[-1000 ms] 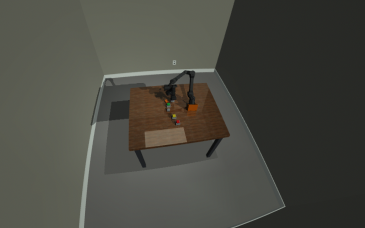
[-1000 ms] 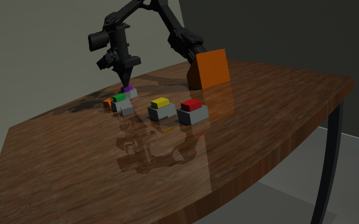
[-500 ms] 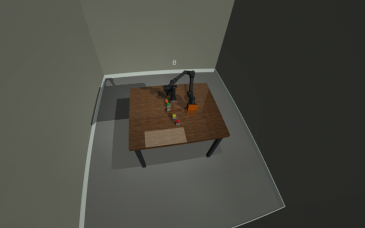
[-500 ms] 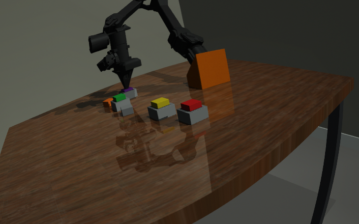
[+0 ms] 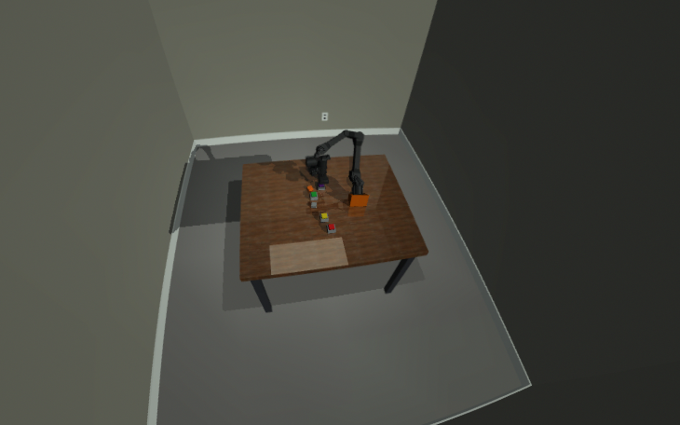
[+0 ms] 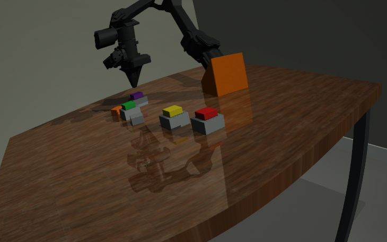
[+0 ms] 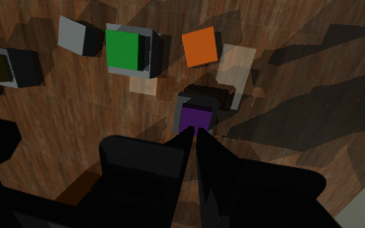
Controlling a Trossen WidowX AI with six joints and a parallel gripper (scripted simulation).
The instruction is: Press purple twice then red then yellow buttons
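My gripper tip is now 30 mm above the purple button. Round my gripper tip: green button (90 mm to the left, 50 mm ahead, 30 mm below); then small grey block (160 mm to the left, 50 mm below, 50 mm ahead); then orange block (70 mm ahead, 50 mm below, 20 mm to the left).
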